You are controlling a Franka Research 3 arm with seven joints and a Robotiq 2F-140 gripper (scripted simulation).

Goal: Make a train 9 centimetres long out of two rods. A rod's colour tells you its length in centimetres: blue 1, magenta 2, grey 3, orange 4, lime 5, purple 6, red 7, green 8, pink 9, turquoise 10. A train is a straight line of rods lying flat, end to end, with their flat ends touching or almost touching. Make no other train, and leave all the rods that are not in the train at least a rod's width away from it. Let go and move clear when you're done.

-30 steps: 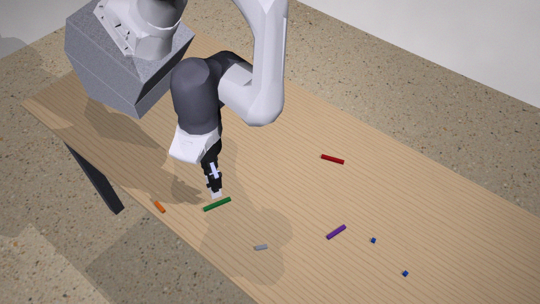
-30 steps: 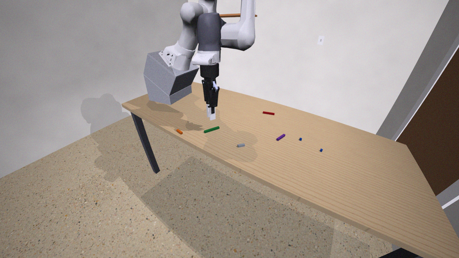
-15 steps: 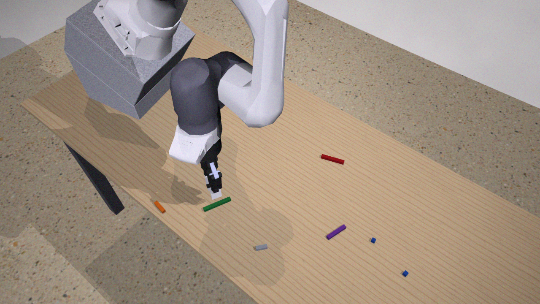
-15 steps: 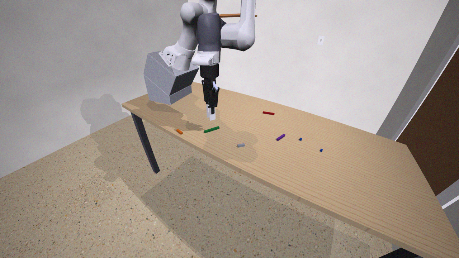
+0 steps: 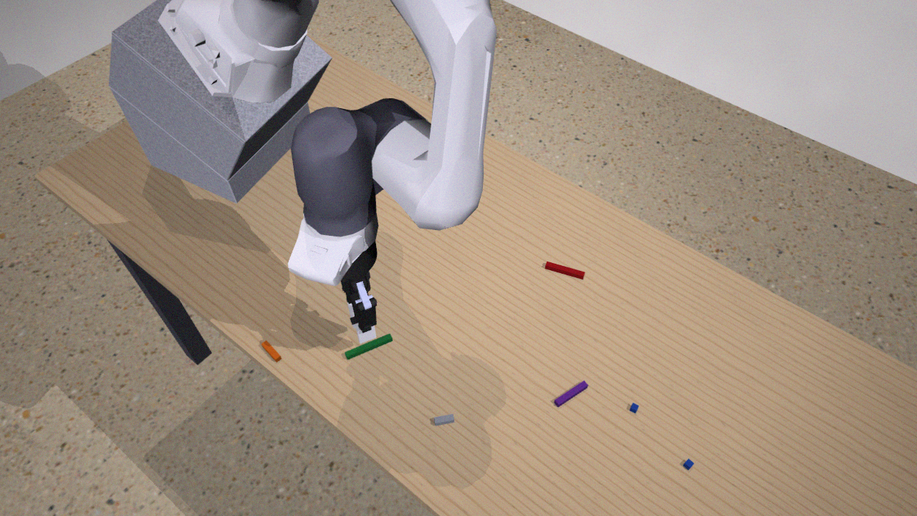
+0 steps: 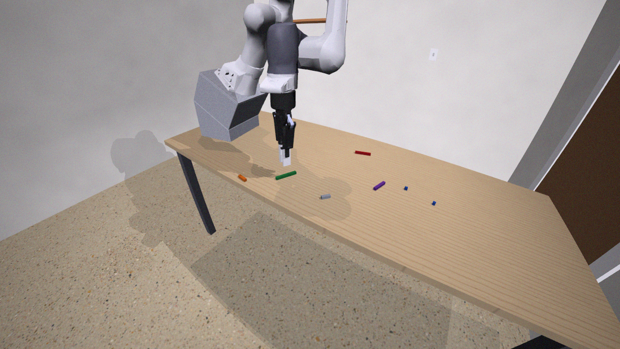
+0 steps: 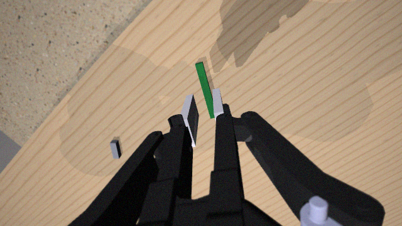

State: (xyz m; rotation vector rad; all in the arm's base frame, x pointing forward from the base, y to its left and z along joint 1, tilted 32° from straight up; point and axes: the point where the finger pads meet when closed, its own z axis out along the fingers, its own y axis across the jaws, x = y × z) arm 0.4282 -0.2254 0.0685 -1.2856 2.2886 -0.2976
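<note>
Right now the green rod is 90 mm below my hand. Also, from my hand: orange rod 120 mm behind, 100 mm to the right, 90 mm below; purple rod 310 mm ahead, 120 mm to the left, 90 mm below; grey rod 180 mm ahead, 90 mm below, 30 mm to the right.
</note>
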